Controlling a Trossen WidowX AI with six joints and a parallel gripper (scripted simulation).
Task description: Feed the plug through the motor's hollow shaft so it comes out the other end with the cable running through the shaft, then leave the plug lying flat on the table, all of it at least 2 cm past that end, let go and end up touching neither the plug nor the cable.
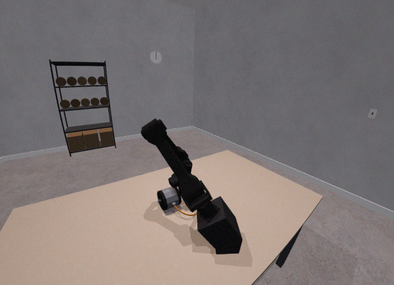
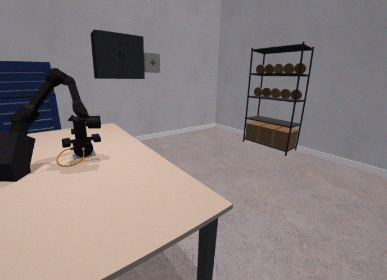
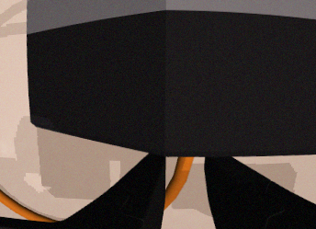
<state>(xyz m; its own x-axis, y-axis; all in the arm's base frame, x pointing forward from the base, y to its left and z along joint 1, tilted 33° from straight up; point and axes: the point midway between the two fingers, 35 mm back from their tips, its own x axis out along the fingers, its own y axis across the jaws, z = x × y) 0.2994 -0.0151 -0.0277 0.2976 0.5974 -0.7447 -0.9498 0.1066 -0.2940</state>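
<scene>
Now: the dark grey plug 12 cm to the left of my hand and 2 cm below it.
</scene>
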